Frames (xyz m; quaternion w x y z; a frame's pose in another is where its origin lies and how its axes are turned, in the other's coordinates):
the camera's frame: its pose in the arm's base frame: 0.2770 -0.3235 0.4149 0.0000 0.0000 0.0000 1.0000
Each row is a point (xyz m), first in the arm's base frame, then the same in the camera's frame.
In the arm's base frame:
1: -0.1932 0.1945 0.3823
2: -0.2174 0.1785 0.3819
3: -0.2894 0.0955 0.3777
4: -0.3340 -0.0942 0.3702
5: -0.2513 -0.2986 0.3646
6: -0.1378 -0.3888 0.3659
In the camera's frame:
1: 0.4702 -0.5180 -0.0326
2: 0.4944 -0.5020 -0.0330
3: 0.5664 -0.4190 -0.0372
4: 0.6110 -0.2293 -0.0447
5: 0.5283 -0.0249 -0.0503
6: 0.4148 0.0653 -0.0490

